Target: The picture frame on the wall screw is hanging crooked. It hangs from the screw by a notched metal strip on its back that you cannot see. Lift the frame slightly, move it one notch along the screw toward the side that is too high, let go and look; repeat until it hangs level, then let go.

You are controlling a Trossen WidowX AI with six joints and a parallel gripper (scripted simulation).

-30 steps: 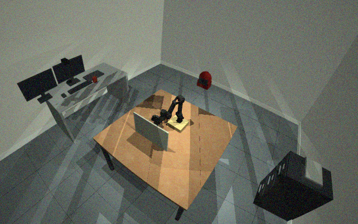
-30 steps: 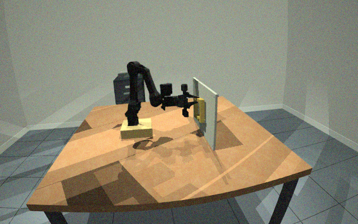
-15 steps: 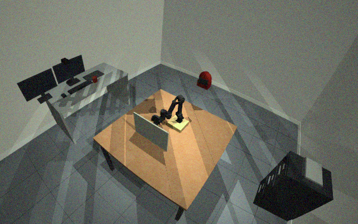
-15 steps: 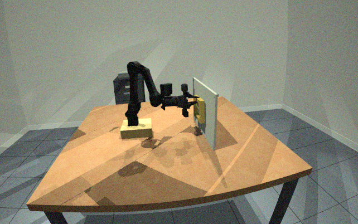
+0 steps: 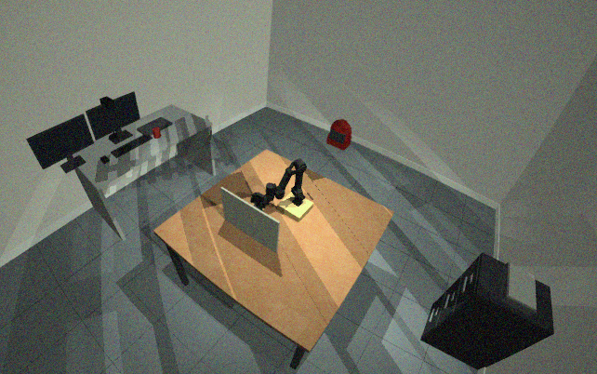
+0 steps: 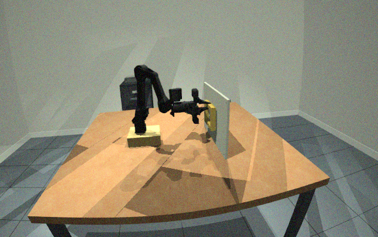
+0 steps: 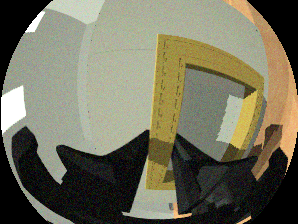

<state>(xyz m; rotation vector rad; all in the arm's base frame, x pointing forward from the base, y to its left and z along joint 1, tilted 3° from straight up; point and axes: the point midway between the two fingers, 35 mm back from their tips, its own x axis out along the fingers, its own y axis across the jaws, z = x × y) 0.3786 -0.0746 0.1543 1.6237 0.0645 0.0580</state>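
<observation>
Now: the yellow picture frame 5 cm below my gripper tip. Round my gripper tip: grey wall panel (6 cm below, 1 cm ahead).
</observation>
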